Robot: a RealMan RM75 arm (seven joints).
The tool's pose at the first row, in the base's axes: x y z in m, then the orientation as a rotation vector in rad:
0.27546 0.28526 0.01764 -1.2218 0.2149 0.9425
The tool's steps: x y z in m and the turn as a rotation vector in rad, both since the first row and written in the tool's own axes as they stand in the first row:
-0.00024 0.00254 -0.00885 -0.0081 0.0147 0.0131
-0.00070 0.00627 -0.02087 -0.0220 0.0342 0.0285
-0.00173 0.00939 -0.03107 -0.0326 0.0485 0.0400
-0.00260 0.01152 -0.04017 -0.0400 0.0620 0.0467
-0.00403 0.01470 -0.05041 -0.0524 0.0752 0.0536
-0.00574 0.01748 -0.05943 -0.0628 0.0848 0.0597
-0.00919 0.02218 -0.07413 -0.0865 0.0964 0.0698
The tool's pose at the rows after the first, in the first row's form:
0.27643 0.27755 0.01269 -1.2364 0.2312 0.9468
0.27746 0.26702 0.00586 -1.2586 0.2502 0.9513
0.27797 0.25777 0.00048 -1.2753 0.2642 0.9548
0.27892 0.24952 -0.00390 -1.2886 0.2759 0.9539
0.27916 0.24004 -0.00909 -1.3064 0.2853 0.9544
0.27910 0.23146 -0.01338 -1.3207 0.2922 0.9559
0.27847 0.21715 -0.02009 -1.3482 0.2974 0.9623

